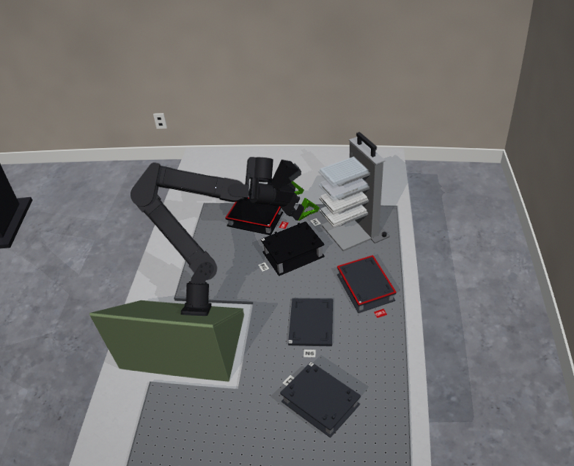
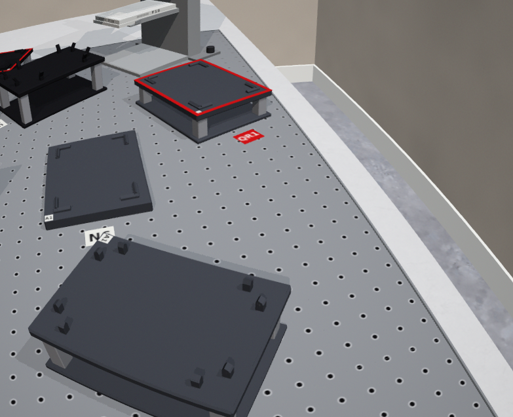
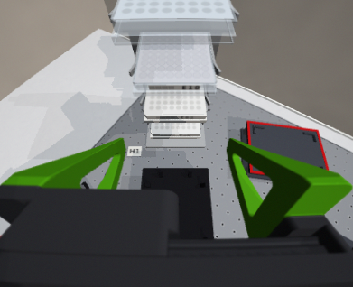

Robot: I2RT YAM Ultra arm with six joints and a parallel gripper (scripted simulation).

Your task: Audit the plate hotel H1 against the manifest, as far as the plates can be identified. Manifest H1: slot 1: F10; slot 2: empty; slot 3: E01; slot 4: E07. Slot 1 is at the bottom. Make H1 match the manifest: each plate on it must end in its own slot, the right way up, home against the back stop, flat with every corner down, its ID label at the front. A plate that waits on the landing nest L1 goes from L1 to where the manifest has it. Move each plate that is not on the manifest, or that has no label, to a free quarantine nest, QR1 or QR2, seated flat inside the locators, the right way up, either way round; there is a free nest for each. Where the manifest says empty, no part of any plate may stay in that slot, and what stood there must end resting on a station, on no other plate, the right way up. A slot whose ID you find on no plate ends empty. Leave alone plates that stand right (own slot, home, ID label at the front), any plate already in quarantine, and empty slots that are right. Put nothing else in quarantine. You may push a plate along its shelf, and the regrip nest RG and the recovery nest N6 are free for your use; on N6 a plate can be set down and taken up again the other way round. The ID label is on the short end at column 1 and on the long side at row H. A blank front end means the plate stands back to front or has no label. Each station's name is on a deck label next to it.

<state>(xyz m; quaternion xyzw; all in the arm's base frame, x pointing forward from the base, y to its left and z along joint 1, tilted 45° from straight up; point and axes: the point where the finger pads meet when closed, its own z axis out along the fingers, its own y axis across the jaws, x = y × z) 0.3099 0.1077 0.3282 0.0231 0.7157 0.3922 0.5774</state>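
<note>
The clear well plate is 11 cm ahead of my hand, 5 cm to the left of it and 1 cm above it. The rest, counted from my hand: plate hotel H1: 18 cm ahead, 9 cm to the left, 5 cm below; then H1 deck label: 2 cm ahead, 12 cm to the left, 20 cm below; then black regrip nest RG: 6 cm behind, 3 cm to the right, 15 cm below.
</note>
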